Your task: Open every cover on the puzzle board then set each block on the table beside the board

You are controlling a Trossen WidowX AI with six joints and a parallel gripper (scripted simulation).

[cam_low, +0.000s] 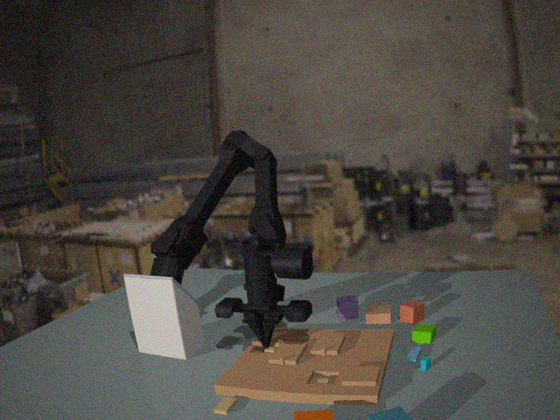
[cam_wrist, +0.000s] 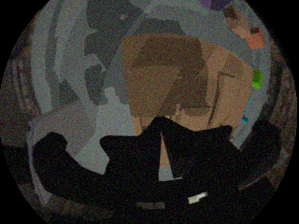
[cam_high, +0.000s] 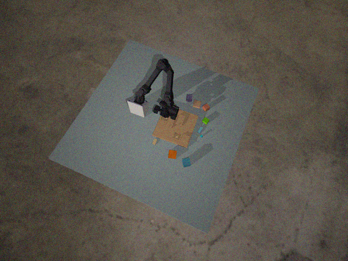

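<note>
My gripper tip is 11 cm short of the tan puzzle board and 3 cm to the left of it. The rest, counted from my gripper tip: small tan bar: 1 cm ahead, 22 cm to the right, 2 cm below; then purple block: 11 cm ahead, 25 cm to the left; then peach block: 19 cm ahead, 23 cm to the left, 1 cm below.
</note>
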